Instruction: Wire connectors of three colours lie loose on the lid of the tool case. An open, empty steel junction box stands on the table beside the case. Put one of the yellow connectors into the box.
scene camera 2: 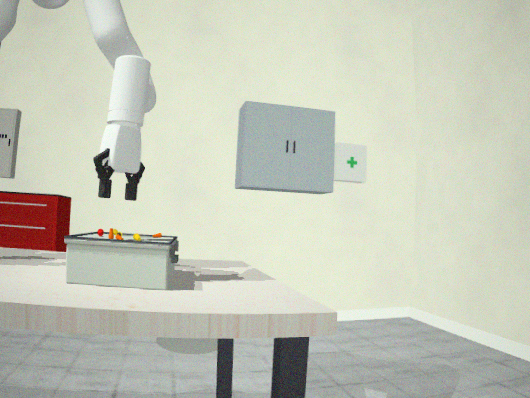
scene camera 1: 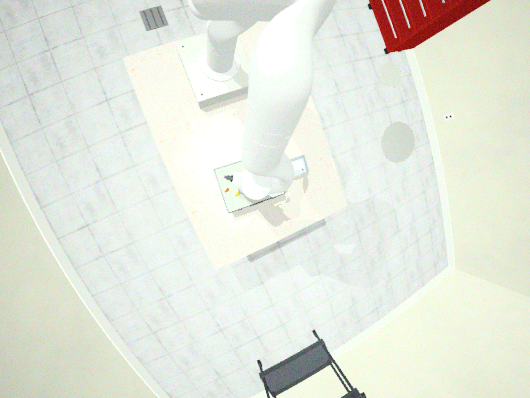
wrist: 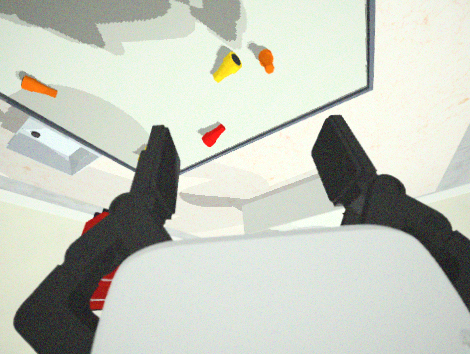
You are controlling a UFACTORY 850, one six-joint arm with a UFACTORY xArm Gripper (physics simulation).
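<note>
The wrist view shows a yellow connector point(wrist: 227, 67) lying on the case lid point(wrist: 310, 90) point(scene camera 1: 237, 204), an orange one point(wrist: 266, 61) beside it and a red one point(wrist: 214, 135). Another yellow connector point(wrist: 142, 153) is mostly hidden behind the left finger. In scene camera 1 a yellow connector point(scene camera 1: 237, 193) lies near an orange one point(scene camera 1: 227, 190). My gripper point(scene camera 2: 118, 191) point(wrist: 247, 138) is open and empty, above the case point(scene camera 2: 117, 265); the arm mostly hides it in scene camera 1. The steel junction box point(scene camera 1: 299, 165) point(wrist: 40, 152) stands open beside the case.
Another orange connector point(wrist: 39, 86) point(scene camera 2: 157, 235) lies on the lid near the box side. The lid has a dark raised edge. The robot's base plate point(scene camera 1: 192, 75) is at the table's far end. A red drawer cabinet point(scene camera 2: 35, 220) and a grey wall cabinet point(scene camera 2: 265, 150) stand beyond the table.
</note>
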